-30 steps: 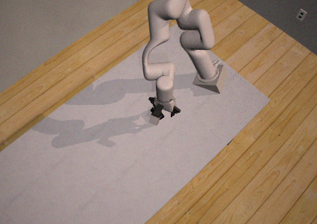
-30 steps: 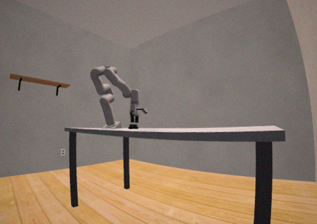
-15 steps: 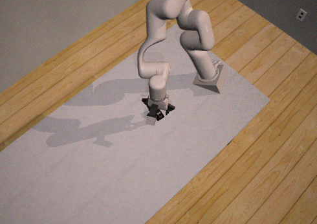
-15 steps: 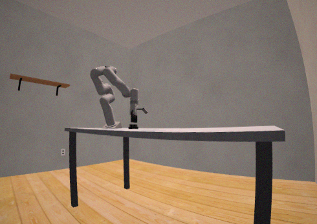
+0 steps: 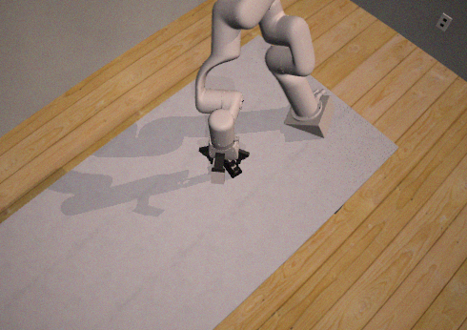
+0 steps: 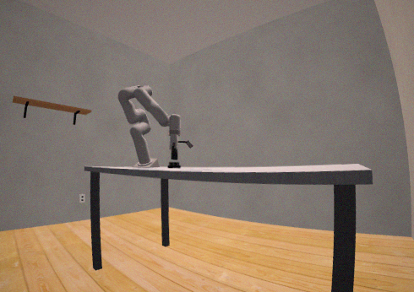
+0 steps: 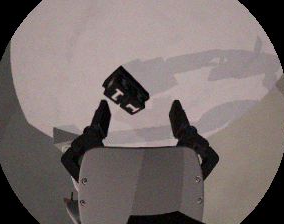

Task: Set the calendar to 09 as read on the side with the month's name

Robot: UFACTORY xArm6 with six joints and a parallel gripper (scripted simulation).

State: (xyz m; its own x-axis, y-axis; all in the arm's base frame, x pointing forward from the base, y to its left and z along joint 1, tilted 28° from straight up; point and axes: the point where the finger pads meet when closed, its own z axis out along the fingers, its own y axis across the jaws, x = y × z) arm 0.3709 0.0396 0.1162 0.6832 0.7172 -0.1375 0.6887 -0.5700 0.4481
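Right now my hand is 20 mm past the black date cube and 40 mm above it. Round my hand: black cube: 20 mm behind, 30 mm to the left, 40 mm below.
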